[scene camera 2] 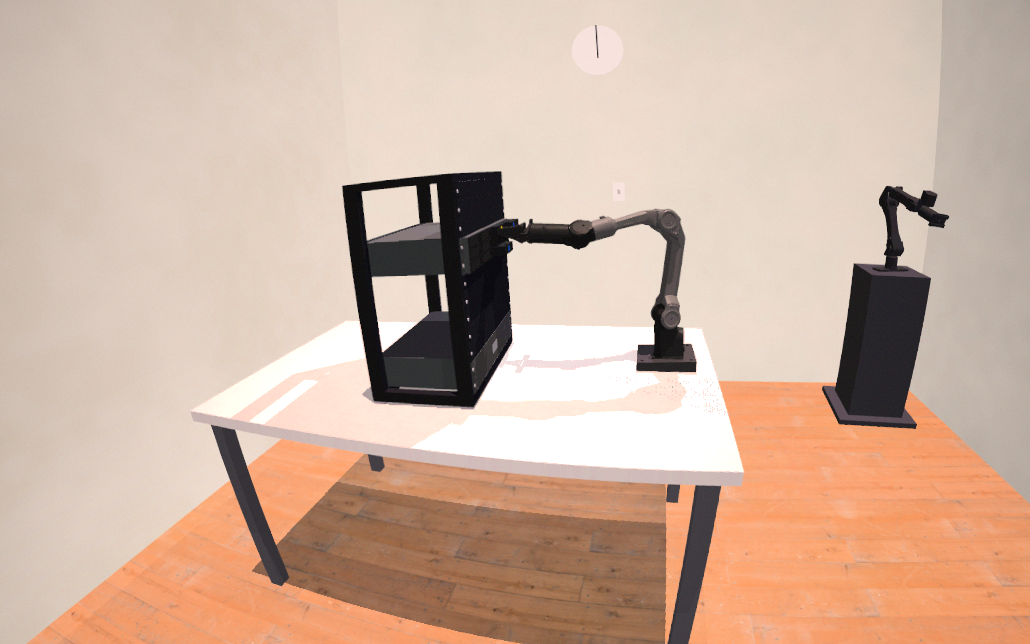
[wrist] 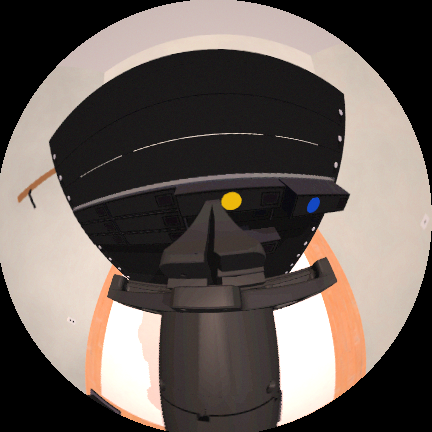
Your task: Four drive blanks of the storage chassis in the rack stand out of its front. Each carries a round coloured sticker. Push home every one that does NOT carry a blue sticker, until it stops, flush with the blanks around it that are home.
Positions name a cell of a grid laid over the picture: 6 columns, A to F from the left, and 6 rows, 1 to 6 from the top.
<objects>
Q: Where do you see a black rack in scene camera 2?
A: C4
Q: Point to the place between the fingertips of my gripper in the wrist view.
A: At C3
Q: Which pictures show my gripper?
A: Scene camera 2 and the wrist view: all of them.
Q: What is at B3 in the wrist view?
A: A black rack.
</objects>
